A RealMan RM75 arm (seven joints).
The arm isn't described. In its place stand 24 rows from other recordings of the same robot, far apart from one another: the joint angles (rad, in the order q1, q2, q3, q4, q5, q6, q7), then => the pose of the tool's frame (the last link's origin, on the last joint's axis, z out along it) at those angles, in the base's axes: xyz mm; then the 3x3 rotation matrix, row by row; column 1 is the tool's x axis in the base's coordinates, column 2 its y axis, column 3 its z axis.
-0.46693, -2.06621, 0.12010, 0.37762, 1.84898, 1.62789, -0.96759 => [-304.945 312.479 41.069], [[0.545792 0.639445 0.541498], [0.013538 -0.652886 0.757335], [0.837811 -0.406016 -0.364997]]
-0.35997, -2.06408, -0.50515, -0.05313, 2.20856, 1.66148, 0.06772 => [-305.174 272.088 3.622], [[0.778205 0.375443 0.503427], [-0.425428 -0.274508 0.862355], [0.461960 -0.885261 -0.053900]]
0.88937, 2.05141, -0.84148, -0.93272, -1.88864, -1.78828, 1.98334 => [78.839 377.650 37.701], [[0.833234 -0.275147 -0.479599], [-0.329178 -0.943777 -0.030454], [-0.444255 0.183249 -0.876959]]
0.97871, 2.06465, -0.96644, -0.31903, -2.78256, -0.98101, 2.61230 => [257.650 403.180 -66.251], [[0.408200 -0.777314 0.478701], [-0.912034 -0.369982 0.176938], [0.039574 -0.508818 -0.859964]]
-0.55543, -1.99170, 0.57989, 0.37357, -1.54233, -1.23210, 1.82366 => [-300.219 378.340 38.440], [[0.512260 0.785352 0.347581], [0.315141 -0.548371 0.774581], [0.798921 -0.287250 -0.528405]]
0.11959, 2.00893, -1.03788, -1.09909, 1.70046, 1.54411, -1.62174 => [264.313 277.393 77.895], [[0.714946 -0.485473 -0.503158], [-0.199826 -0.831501 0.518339], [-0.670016 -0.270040 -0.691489]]
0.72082, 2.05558, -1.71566, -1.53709, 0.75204, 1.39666, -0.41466 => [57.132 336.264 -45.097], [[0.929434 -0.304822 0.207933], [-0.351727 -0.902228 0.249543], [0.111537 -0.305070 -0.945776]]
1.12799, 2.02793, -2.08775, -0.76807, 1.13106, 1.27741, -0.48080 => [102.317 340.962 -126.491], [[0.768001 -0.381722 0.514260], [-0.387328 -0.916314 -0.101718], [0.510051 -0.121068 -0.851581]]
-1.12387, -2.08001, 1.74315, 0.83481, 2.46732, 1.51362, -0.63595 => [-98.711 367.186 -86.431], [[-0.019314 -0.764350 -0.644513], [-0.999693 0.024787 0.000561], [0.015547 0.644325 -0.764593]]
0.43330, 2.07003, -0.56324, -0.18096, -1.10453, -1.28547, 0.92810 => [334.199 332.069 26.280], [[0.344828 -0.897059 -0.276368], [-0.042387 -0.309007 0.950115], [-0.937708 -0.315912 -0.144578]]
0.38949, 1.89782, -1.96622, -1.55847, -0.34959, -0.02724, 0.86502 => [60.145 377.224 27.753], [[0.695875 -0.536301 -0.477638], [0.087280 -0.596998 0.797480], [-0.712839 -0.596635 -0.368628]]
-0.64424, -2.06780, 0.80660, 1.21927, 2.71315, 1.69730, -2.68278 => [-248.104 359.945 73.451], [[0.295560 0.887697 -0.353040], [0.946479 -0.221924 0.234364], [0.129696 -0.403414 -0.905779]]
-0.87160, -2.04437, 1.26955, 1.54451, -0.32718, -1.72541, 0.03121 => [-84.801 395.264 69.851], [[0.580805 0.652125 -0.487236], [0.805316 -0.372888 0.460891], [0.118874 -0.660066 -0.741742]]
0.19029, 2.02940, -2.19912, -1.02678, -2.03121, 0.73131, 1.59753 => [238.571 339.341 -21.515], [[0.977008 0.203562 -0.063387], [0.070326 -0.027029 0.997158], [0.201270 -0.978689 -0.040723]]
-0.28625, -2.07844, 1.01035, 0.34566, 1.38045, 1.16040, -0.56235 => [-348.791 275.269 -45.115], [[0.901869 0.370135 0.222783], [0.118204 -0.707433 0.696826], [0.415524 -0.602112 -0.681763]]
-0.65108, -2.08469, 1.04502, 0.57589, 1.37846, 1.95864, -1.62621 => [-139.241 303.993 5.158], [[0.511855 0.115398 0.851286], [0.430377 -0.892061 -0.137848], [0.743492 0.436932 -0.506271]]
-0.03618, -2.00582, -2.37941, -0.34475, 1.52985, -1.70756, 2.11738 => [-366.937 164.701 14.492], [[0.490982 0.749136 0.444671], [0.338627 -0.634404 0.694884], [0.802664 -0.190597 -0.565158]]
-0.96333, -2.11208, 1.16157, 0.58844, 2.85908, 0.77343, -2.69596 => [-202.692 461.239 -43.391], [[0.698437 0.548648 -0.459534], [0.710381 -0.453545 0.538197], [0.086861 -0.702341 -0.706521]]
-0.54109, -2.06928, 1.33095, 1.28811, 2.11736, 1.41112, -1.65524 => [-150.026 353.912 -8.135], [[0.995249 -0.089456 0.038430], [-0.095780 -0.970447 0.221491], [0.017480 -0.224119 -0.974405]]
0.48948, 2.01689, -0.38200, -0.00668, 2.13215, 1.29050, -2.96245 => [348.033 340.385 46.140], [[0.781306 -0.602911 -0.161428], [0.151423 -0.067809 0.986141], [-0.605501 -0.794922 0.038314]]
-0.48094, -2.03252, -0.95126, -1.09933, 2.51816, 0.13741, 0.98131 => [-124.823 367.865 -97.254], [[0.920986 -0.268101 0.282679], [-0.385409 -0.520864 0.761683], [-0.056970 -0.810446 -0.583036]]
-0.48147, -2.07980, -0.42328, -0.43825, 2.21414, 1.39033, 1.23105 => [-204.374 305.419 -71.038], [[0.699194 -0.360703 0.617269], [-0.630753 0.095232 0.770118], [-0.336567 -0.927806 -0.160928]]
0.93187, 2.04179, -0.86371, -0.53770, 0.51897, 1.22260, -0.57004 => [223.677 414.731 -31.069], [[0.385790 -0.882951 0.267515], [-0.918888 -0.341797 0.197026], [-0.082529 -0.321827 -0.943195]]
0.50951, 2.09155, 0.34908, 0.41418, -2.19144, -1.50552, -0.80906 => [189.522 296.281 -69.707], [[0.710076 0.025908 -0.703648], [0.698361 -0.153517 0.699089], [-0.089910 -0.987806 -0.127101]]
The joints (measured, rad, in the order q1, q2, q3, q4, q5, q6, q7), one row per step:
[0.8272 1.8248 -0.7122 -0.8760 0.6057 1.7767 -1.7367]
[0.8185 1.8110 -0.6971 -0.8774 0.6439 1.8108 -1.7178]
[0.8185 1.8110 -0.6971 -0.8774 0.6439 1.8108 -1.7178]
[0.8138 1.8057 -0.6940 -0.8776 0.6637 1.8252 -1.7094]
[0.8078 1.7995 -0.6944 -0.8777 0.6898 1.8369 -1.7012]
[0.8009 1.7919 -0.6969 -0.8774 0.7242 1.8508 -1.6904]
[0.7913 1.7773 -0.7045 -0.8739 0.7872 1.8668 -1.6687]
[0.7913 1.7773 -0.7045 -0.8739 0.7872 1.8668 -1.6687]
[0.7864 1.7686 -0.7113 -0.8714 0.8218 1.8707 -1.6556]
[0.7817 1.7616 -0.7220 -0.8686 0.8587 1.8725 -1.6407]
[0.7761 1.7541 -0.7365 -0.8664 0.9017 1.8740 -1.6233]
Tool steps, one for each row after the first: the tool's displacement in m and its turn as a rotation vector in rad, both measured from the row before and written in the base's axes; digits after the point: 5 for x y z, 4 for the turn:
[-0.00156 -0.00387 0.00621 -0.0030 0.0459 -0.0184]
[0.00000 0.00000 0.00000 0.0000 0.0000 0.0000]
[-0.00083 -0.00192 0.00202 -0.0036 0.0207 -0.0065]
[-0.00108 -0.00168 0.00210 -0.0019 0.0225 -0.0036]
[-0.00180 -0.00194 0.00238 -0.0032 0.0282 -0.0030]
[-0.00388 -0.00190 0.00434 -0.0008 0.0482 -0.0043]
[0.00000 0.00000 0.00000 0.0000 0.0000 0.0000]
[-0.00205 -0.00041 0.00251 0.0023 0.0235 -0.0027]
[-0.00249 -0.00032 0.00141 0.0002 0.0241 -0.0028]
[-0.00299 -0.00045 0.00135 -0.0009 0.0266 -0.0026]

